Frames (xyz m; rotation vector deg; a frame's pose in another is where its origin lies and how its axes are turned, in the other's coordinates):
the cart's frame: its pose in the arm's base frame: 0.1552 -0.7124 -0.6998 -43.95 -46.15 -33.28
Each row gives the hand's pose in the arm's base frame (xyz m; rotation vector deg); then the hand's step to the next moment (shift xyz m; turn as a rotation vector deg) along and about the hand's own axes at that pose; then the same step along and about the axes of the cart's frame.
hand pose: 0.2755 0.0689 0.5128 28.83 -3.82 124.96
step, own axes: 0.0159 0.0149 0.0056 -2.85 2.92 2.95
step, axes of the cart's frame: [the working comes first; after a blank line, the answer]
step, axes of the arm's base frame: -0.0182 0.0015 0.0131 0.25 -4.61 2.01

-0.0001 -0.0170 0.0148 2.54 -3.32 -2.81
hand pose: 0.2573 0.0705 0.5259 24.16 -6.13 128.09
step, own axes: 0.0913 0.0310 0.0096 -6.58 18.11 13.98
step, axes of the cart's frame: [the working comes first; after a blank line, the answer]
step, axes of the arm's base frame: -0.0752 0.0447 0.0417 -6.19 -19.54 12.10

-0.0168 -0.0425 0.0855 9.54 -20.57 -7.24
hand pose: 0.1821 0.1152 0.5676 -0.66 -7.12 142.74
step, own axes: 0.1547 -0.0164 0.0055 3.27 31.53 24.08
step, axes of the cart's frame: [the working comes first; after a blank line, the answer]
step, axes of the arm's base frame: -0.1138 0.1058 0.0104 -22.51 -25.13 21.13

-0.0742 -0.0218 0.1351 8.49 -38.89 -0.72
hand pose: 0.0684 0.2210 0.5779 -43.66 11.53 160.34
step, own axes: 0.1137 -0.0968 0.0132 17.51 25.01 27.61
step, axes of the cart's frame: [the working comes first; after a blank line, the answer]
step, axes of the arm's base frame: -0.0765 0.1171 -0.0540 -34.44 -15.50 16.38

-0.1067 0.0356 0.0990 -3.76 -39.84 9.63
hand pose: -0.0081 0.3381 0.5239 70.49 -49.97 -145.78
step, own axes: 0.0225 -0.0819 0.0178 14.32 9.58 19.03
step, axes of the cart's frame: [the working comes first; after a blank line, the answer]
step, axes of the arm's base frame: -0.0210 0.0650 -0.0536 -24.52 -5.38 5.38

-0.0660 0.0439 0.0352 -8.69 -22.64 8.42
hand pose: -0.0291 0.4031 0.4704 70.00 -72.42 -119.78
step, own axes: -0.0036 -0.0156 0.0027 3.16 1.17 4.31
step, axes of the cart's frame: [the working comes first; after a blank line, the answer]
step, axes of the arm's base frame: 0.0011 0.0118 -0.0111 -5.42 -0.65 0.40

-0.0103 0.0120 0.0037 -2.65 -4.39 1.92
